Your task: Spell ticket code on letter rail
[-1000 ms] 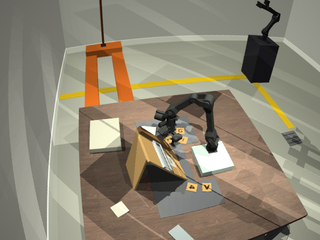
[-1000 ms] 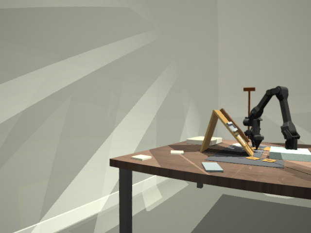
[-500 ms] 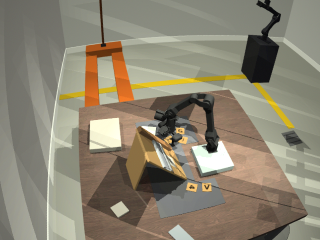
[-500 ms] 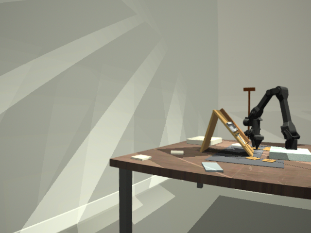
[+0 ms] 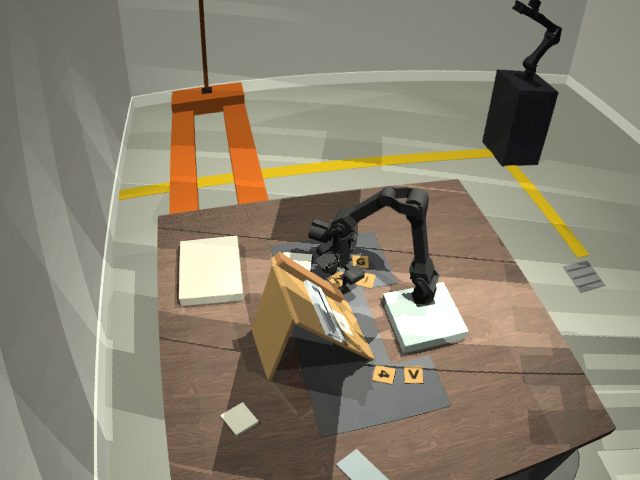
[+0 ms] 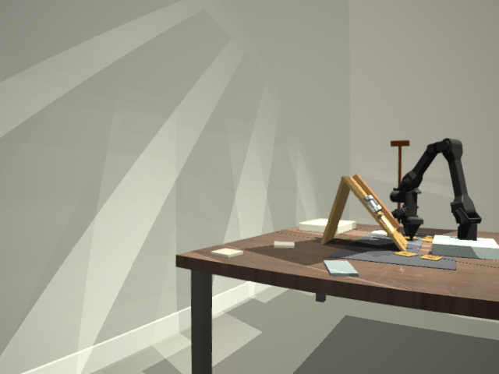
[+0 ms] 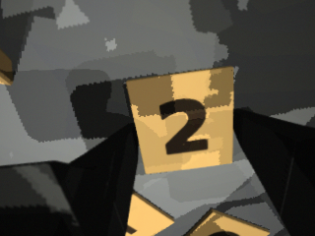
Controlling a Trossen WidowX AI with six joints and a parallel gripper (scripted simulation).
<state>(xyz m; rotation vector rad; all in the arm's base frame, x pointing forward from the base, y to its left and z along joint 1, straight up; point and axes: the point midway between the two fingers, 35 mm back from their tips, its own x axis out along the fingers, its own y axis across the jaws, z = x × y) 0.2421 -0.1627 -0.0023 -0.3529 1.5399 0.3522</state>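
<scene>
The white card lies 130 mm ahead of my gripper tip and 90 mm to the right of it. Also, from my gripper tip: cream box: 430 mm ahead, 100 mm to the right, 20 mm above; grey mat: 40 mm behind, 190 mm to the left; white ticket: 50 mm ahead, 250 mm to the left, 90 mm above.
</scene>
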